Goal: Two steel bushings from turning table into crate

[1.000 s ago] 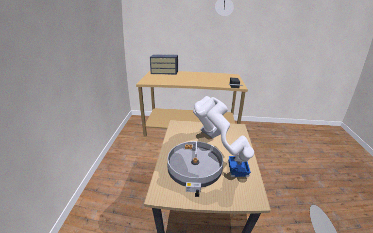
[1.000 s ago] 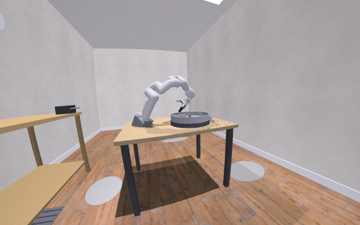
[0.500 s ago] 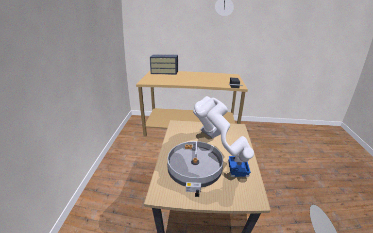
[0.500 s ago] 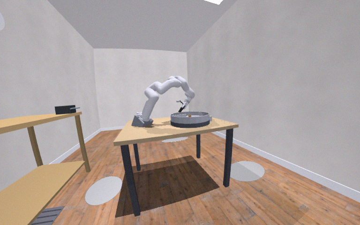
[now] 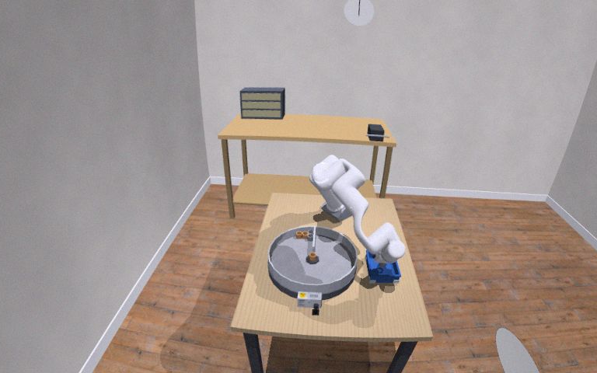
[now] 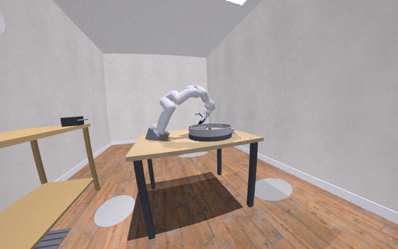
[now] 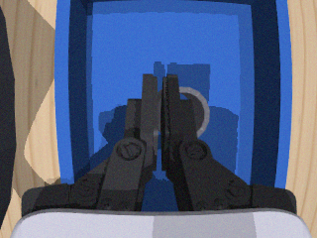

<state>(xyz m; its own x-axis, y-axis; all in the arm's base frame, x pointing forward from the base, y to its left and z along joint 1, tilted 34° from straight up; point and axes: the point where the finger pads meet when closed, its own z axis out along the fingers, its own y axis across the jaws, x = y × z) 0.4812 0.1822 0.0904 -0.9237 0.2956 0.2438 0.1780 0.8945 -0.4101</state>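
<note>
Right now my hand is 1 cm to the right of the blue crate and 5 cm above it. The rest, counted from my hand: grey round turning table: 6 cm behind, 33 cm to the right, 2 cm below.
</note>
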